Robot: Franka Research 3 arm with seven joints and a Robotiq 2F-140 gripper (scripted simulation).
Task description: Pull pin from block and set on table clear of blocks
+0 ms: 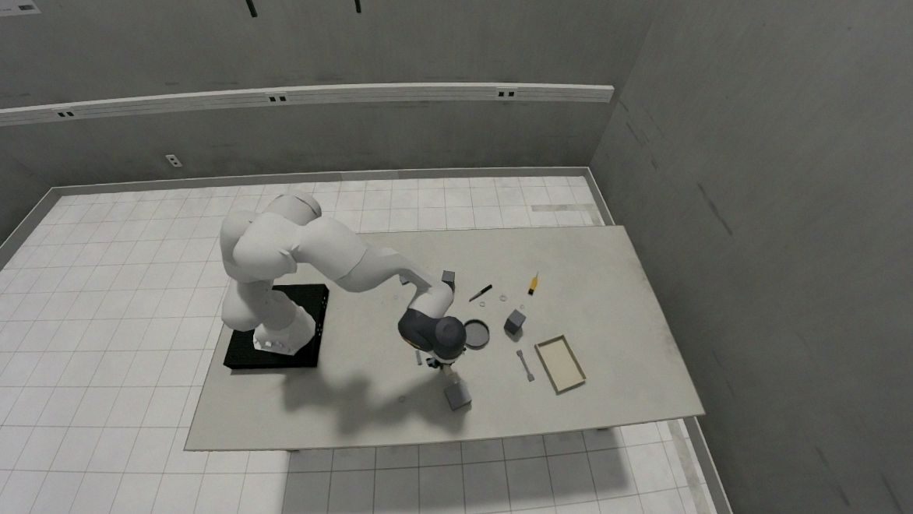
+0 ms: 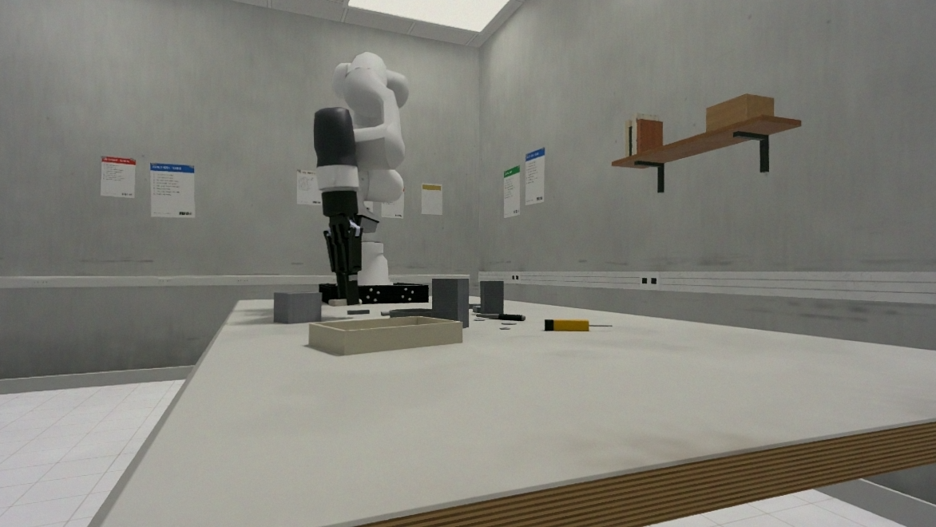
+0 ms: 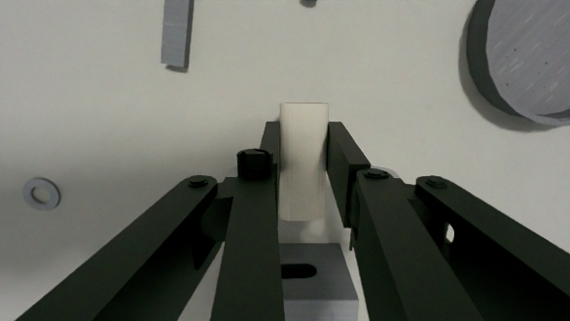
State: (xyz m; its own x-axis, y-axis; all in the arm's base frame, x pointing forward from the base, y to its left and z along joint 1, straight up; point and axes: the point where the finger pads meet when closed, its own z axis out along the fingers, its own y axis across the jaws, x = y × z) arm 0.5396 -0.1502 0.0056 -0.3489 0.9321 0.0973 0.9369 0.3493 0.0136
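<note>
The flat grey bar lies 9 cm behind my hand, 6 cm below it and 4 cm to the left of it. The rest, counted from my hand: wrench 29 cm ahead, 6 cm below, 2 cm to the right; then short rod 11 cm to the left, 6 cm below, 3 cm behind; then round dish 12 cm to the left, 12 cm ahead, 5 cm below.
</note>
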